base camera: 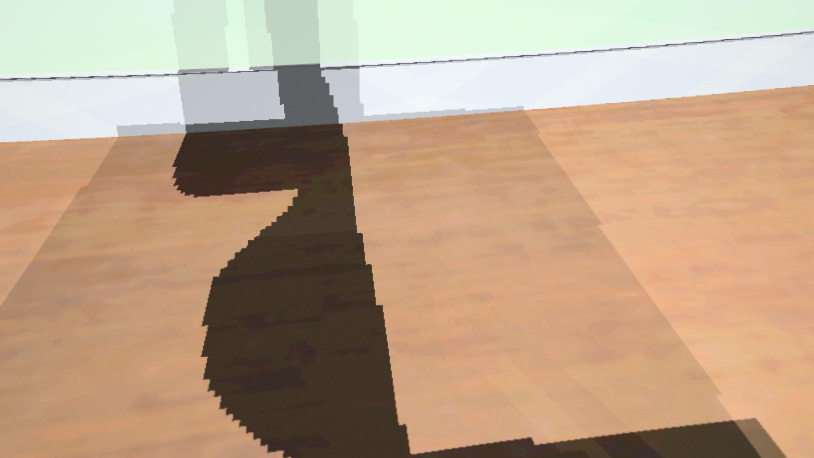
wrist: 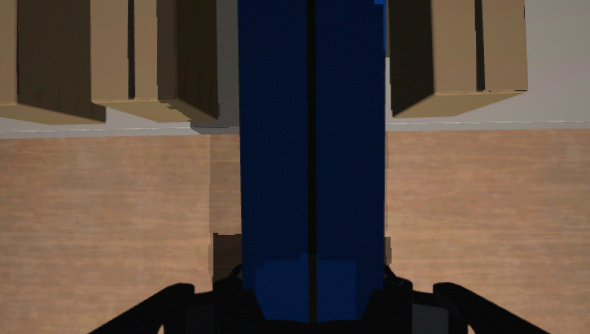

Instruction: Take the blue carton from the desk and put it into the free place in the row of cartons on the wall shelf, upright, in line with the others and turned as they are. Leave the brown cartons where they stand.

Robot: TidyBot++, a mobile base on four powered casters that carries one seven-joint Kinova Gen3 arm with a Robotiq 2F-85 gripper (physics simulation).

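My gripper (wrist: 310,271) is shut on the blue carton (wrist: 280,165), at the bottom middle of the wrist view. The carton is seen from above, a dark line along its top. Its near part is in front of the shelf edge, over the floor; its far part lies between two brown cartons in the view and runs out at the top. The brown carton on its right (wrist: 457,45) appears very close; a narrow strip shows between it and the brown carton on its left (wrist: 111,50). Whether the blue carton touches the shelf (wrist: 557,65) is hidden.
Another brown carton (wrist: 7,55) is partly in view at the far left. In the base view the wooden floor (base camera: 483,256) meets a white skirting (base camera: 569,79) and a pale green wall (base camera: 512,28). The arm's dark shadow falls across floor and wall.
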